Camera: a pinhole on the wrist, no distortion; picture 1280 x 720 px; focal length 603.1 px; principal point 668.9 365.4 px. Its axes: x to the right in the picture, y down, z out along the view. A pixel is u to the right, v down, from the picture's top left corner.
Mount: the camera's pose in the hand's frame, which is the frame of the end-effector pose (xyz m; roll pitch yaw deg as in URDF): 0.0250 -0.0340 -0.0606 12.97 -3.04 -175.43
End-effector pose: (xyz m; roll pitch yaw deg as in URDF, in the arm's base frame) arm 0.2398 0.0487 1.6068 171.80 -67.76 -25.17
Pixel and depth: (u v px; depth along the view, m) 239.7 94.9 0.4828
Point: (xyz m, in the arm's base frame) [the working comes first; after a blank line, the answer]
In the camera's frame: -0.3436 -0.2165 0.4828

0.4582 -0.4507 1.8322
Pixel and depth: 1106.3 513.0 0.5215
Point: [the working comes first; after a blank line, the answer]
In the camera's frame: 0.3782 0.1276 0.5215

0.5475 -0.0984 1.1189
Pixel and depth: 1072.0 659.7 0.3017
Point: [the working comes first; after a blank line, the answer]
In the camera's frame: 0.2017 0.1472 0.3017

0.4673 0.0340 1.3554
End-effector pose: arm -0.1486 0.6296 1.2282 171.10 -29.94 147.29
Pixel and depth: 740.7 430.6 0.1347
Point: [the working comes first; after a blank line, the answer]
In the camera's frame: 0.0160 0.0146 0.1347

-0.1954 0.6514 1.1693
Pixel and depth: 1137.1 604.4 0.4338
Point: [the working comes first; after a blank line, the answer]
In the camera's frame: 0.3368 0.1719 0.4338

-0.1598 0.5624 0.7133
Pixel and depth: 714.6 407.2 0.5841
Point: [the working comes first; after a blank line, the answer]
In the camera's frame: 0.0443 0.0405 0.5841

-0.2900 0.8819 0.7933
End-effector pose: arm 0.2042 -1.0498 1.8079 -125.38 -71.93 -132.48
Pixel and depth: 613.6 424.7 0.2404
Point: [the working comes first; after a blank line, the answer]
In the camera's frame: -0.0220 0.0236 0.2404

0.2334 -1.2326 1.8305
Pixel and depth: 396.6 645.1 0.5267
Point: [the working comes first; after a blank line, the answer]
In the camera's frame: -0.2378 0.2443 0.5267

0.3801 -1.5675 2.0390
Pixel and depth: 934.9 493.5 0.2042
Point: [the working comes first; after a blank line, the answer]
In the camera's frame: 0.0901 0.0434 0.2042

0.2854 -1.1768 1.7385
